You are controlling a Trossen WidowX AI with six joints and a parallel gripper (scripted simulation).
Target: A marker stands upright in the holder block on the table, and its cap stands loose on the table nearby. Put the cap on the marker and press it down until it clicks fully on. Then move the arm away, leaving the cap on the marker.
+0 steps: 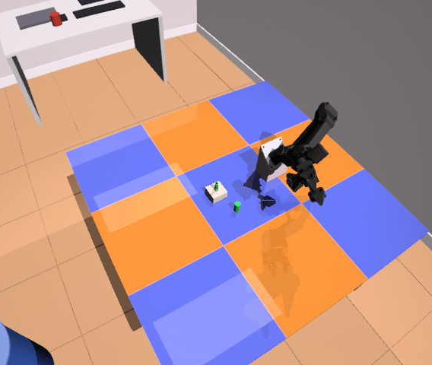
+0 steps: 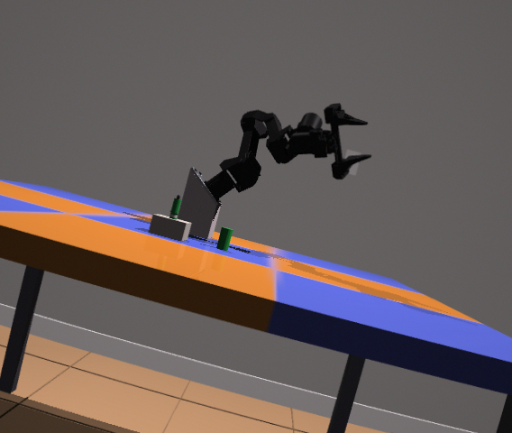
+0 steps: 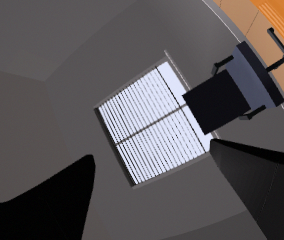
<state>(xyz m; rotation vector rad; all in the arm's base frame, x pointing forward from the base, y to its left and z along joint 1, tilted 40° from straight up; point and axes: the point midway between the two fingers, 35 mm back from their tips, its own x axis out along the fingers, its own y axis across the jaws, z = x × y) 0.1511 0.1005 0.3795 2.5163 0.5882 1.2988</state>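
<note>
My gripper tip is now 9 cm short of the green cap, 29 cm to the left of it and 32 cm above it. The rest, counted from my gripper tip: green marker (12 cm ahead, 41 cm to the right, 28 cm below); holder block (12 cm ahead, 41 cm to the right, 33 cm below).
</note>
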